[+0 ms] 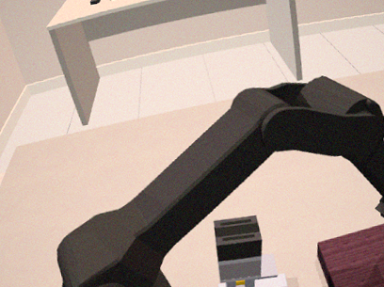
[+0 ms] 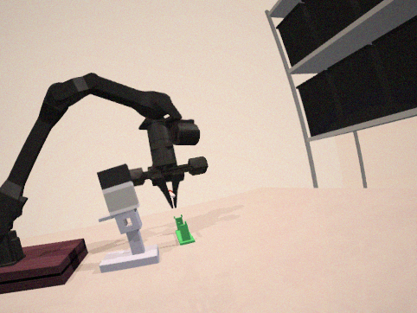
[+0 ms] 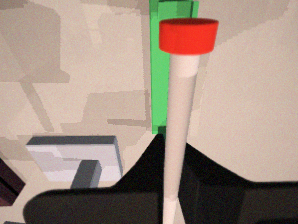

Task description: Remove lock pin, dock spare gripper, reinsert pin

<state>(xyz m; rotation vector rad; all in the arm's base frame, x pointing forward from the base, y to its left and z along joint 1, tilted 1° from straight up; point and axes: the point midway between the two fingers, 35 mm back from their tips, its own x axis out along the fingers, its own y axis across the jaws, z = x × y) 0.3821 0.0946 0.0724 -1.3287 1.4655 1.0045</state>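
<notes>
Right now the green bracket is 10 mm ahead of my gripper tip, 10 mm to the left of it and 50 mm below it. Round my gripper tip: spare gripper: 110 mm behind, 100 mm to the right, 50 mm above; grey mount: 110 mm behind, 90 mm to the right, 20 mm below.
</notes>
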